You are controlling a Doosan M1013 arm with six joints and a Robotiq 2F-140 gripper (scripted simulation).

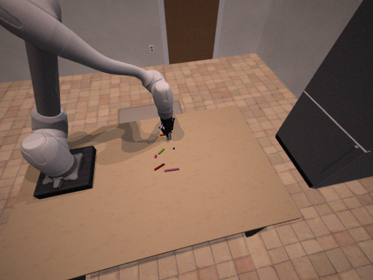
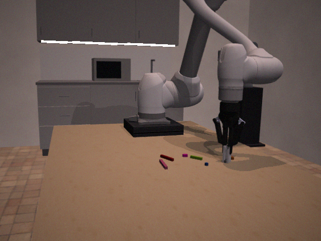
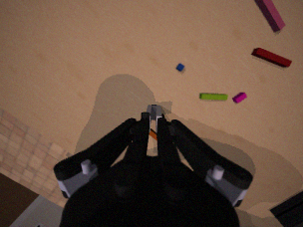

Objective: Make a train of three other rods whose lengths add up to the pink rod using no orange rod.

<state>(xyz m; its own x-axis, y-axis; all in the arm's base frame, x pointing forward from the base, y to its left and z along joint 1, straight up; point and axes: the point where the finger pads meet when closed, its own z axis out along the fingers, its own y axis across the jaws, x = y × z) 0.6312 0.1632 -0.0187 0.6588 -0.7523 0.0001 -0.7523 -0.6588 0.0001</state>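
The blue rod is 2 cm ahead of my hand, 9 cm to the right of it and 3 cm below it. Also, from my hand: grey rod: 3 cm below; lime rod: 6 cm behind, 10 cm to the right, 3 cm below; orange rod: 4 cm behind, 4 cm to the left, 3 cm below.
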